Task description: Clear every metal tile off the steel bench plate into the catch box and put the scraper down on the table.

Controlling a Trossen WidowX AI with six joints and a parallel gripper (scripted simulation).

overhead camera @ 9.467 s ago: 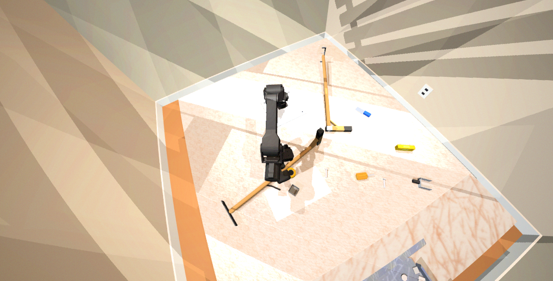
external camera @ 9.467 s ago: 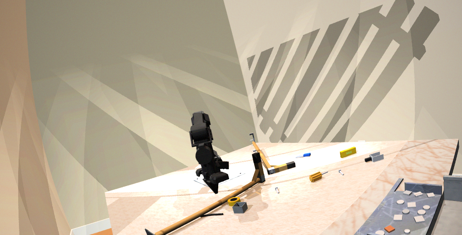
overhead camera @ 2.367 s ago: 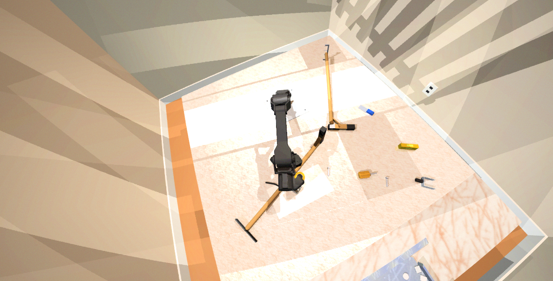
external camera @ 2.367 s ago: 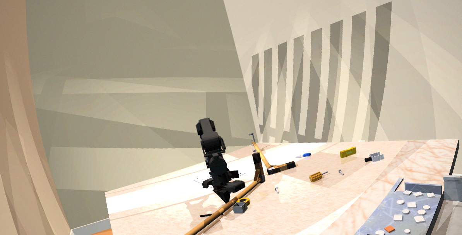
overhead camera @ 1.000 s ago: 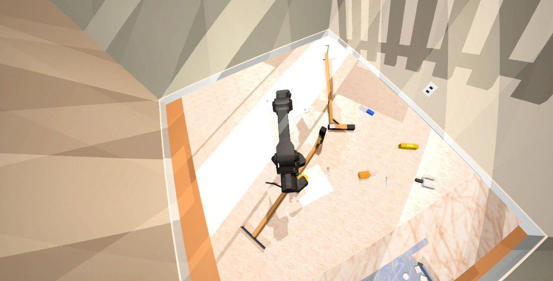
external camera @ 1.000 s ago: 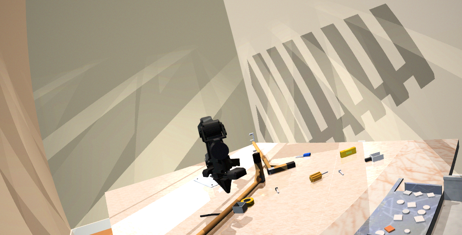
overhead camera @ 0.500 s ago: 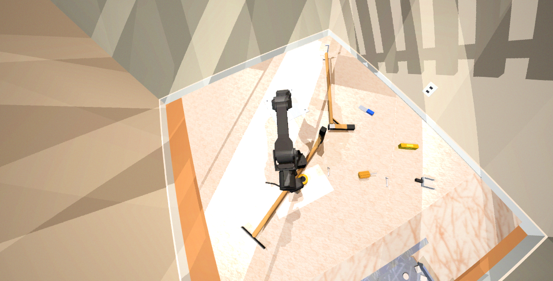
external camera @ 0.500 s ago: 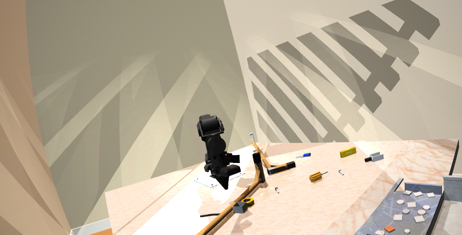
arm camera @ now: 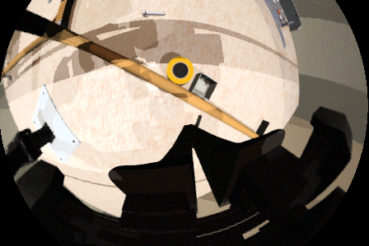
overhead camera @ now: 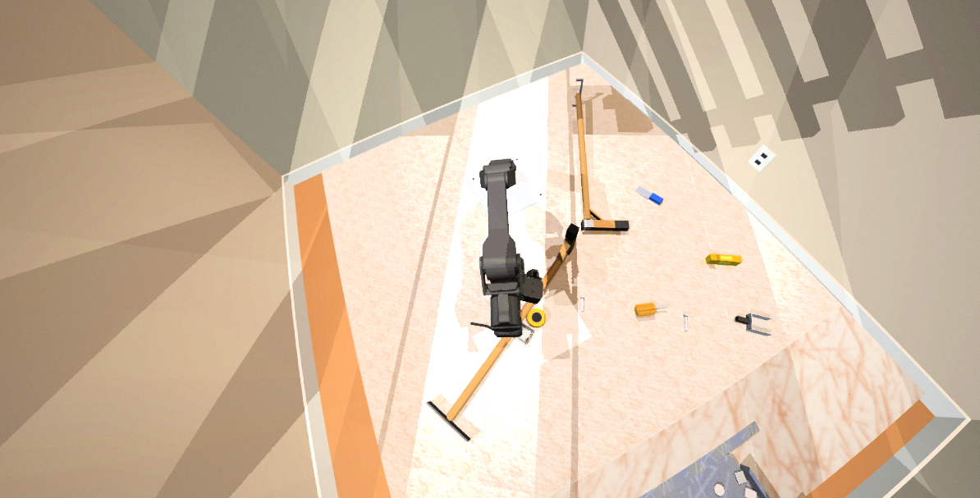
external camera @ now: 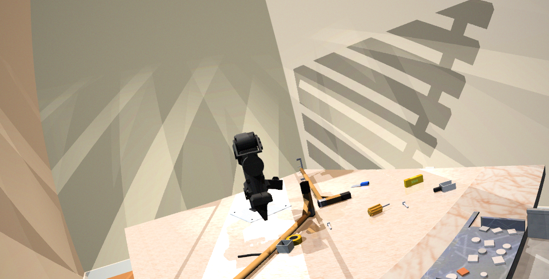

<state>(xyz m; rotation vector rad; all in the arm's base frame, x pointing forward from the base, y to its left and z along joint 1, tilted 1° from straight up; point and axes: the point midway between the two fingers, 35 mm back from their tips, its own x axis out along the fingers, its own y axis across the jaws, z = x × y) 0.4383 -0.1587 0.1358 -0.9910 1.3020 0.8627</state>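
Now: gripper tip 40 mm above the long scraper and 30 mm short of it. Round my gripper tip: grey box (90 mm below, 60 mm ahead, 10 mm to the left); then yellow tape roll (90 mm below, 60 mm to the left, 40 mm ahead); then black strip (100 mm below, 80 mm to the right).
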